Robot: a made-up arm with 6 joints. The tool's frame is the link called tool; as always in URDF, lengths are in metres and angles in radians.
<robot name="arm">
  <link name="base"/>
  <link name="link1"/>
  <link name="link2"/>
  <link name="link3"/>
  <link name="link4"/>
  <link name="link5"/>
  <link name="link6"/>
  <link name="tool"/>
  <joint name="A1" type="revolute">
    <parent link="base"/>
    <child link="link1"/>
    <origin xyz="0 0 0.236" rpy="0 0 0"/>
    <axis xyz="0 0 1"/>
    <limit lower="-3.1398" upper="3.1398" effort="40" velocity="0.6"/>
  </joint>
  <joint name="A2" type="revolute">
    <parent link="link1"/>
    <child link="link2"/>
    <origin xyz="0 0 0" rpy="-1.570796 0 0"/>
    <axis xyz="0 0 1"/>
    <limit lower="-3.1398" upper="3.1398" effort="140" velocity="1.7"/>
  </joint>
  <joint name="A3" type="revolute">
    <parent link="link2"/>
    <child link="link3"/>
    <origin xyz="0 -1.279 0" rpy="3.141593 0 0"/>
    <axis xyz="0 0 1"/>
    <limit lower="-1.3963" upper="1.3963" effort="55" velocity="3"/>
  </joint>
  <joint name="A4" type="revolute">
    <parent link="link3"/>
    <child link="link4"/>
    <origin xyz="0 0 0" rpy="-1.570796 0 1.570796"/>
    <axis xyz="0 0 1"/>
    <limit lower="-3.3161" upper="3.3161" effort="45" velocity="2.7"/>
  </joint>
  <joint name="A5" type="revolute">
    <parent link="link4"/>
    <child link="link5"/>
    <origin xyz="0 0 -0.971" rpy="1.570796 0 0"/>
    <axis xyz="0 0 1"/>
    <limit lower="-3.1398" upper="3.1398" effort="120" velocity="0.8"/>
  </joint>
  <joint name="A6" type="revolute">
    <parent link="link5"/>
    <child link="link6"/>
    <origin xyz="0 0 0.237" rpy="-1.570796 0 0"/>
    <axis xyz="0 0 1"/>
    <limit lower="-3.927" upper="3.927" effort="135" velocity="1.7"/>
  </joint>
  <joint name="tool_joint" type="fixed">
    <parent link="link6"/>
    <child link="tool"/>
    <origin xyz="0 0 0" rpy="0 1.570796 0"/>
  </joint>
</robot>
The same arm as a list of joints. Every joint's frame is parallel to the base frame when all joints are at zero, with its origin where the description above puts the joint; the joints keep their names.
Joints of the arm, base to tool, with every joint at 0 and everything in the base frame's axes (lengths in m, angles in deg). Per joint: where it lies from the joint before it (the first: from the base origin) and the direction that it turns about. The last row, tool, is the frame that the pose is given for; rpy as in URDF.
A1: origin 0.0000 0.0000 0.2360 axis +z
A2: origin 0.0000 0.0000 0.0000 axis +y
A3: origin 0.0000 0.0000 1.2790 axis -y
A4: origin 0.0000 0.0000 0.0000 axis -x
A5: origin 0.9710 0.0000 0.0000 axis -y
A6: origin 0.0000 -0.2370 0.0000 axis -x
tool: origin 0.0000 0.0000 0.0000 rpy 0.00 0.00 0.00
Joint limits (deg, base to tool): -179.90..179.90 -179.90..179.90 -80.00..80.00 -190.00..190.00 -179.90..179.90 -225.00..225.00

